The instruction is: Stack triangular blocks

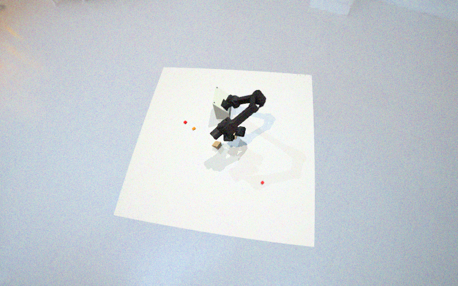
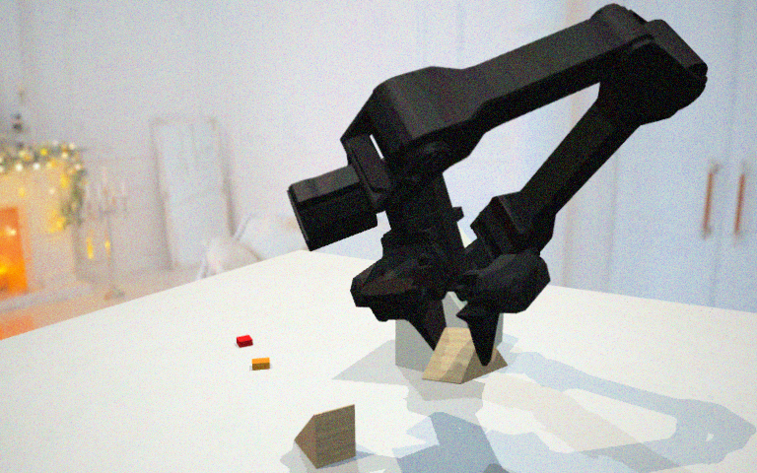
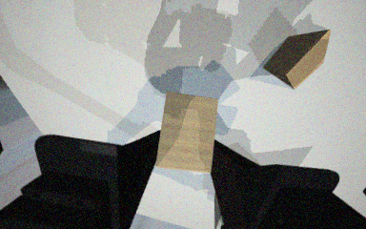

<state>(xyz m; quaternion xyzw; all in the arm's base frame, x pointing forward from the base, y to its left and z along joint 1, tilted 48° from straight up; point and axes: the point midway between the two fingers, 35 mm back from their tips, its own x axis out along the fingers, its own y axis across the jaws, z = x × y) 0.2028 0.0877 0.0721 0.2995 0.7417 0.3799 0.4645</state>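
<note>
Now: gripper tip 1 cm below the triangular block. Round my gripper tip: small orange block: 33 cm to the right, 10 cm below, 2 cm behind.
</note>
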